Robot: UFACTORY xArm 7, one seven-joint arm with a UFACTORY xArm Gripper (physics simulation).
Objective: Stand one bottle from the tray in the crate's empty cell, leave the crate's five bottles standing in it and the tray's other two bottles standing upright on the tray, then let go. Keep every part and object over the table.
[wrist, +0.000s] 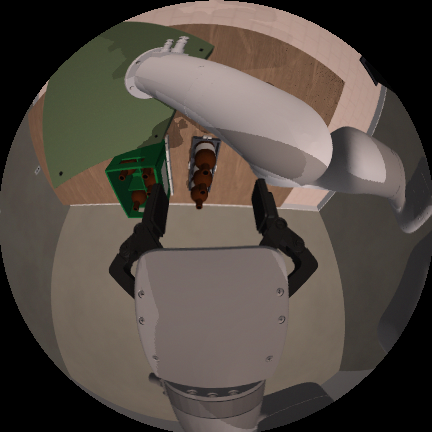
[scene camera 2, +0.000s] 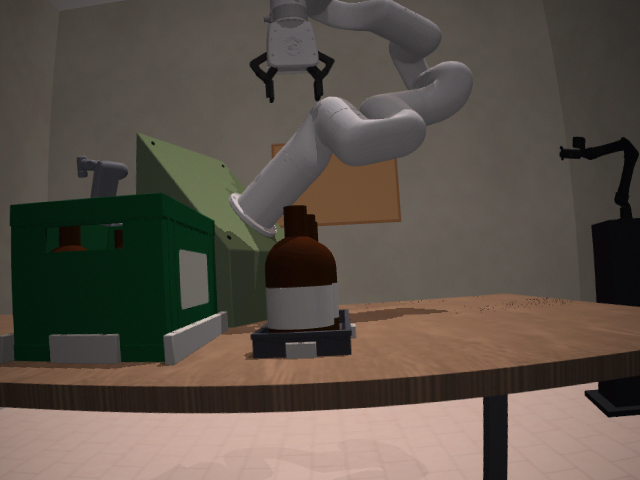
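Where they show: gripper, fingertip midpoint: (wrist: 208, 188) (scene camera 2: 295, 100); arm's base, link origin: (wrist: 154, 71) (scene camera 2: 251, 216).
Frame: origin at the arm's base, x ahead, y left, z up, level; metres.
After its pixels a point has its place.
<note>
Three brown bottles stand upright in a row on the dark tray (scene camera 2: 268, 345) {x 0.498, y 0.213, z -0.199 m}; in the wrist view these are the first bottle (wrist: 205, 159) {x 0.249, y 0.193, z -0.091 m}, the middle bottle (wrist: 202, 177) {x 0.330, y 0.211, z -0.097 m} and the last bottle (wrist: 199, 194) {x 0.418, y 0.227, z -0.095 m}. In the scene view the nearest bottle (scene camera 2: 300, 263) {x 0.477, y 0.245, z -0.117 m} hides most of the others. The green crate (scene camera 2: 93, 304) {x 0.554, y 0.036, z -0.150 m} (wrist: 121, 200) {x 0.477, y -0.085, z -0.047 m} stands beside the tray with several brown bottles in it; one gripper finger hides part of it in the wrist view. My gripper (scene camera 2: 294, 99) {x 0.084, y 0.133, z 0.212 m} (wrist: 208, 188) {x 0.084, y 0.133, z 0.212 m} is open and empty, high above the tray and its bottles.
Light strips (scene camera 2: 84, 348) {x 0.568, y 0.032, z -0.196 m} (wrist: 169, 167) {x 0.387, y 0.087, z -0.185 m} line the crate's foot. The green sloped arm mount (scene camera 2: 191, 180) {x 0.133, y -0.071, z 0.064 m} (wrist: 95, 110) {x 0.067, y -0.075, z 0.078 m} stands behind the crate and tray. The arm's own links (scene camera 2: 372, 131) {x 0.095, y 0.281, z 0.126 m} (wrist: 235, 105) {x 0.009, y 0.131, z 0.177 m} reach over the wooden table (scene camera 2: 439, 346) {x 0.448, y 0.383, z -0.212 m} (wrist: 235, 175) {x 0.365, y 0.381, z -0.212 m}. The table's curved front edge is near the tray.
</note>
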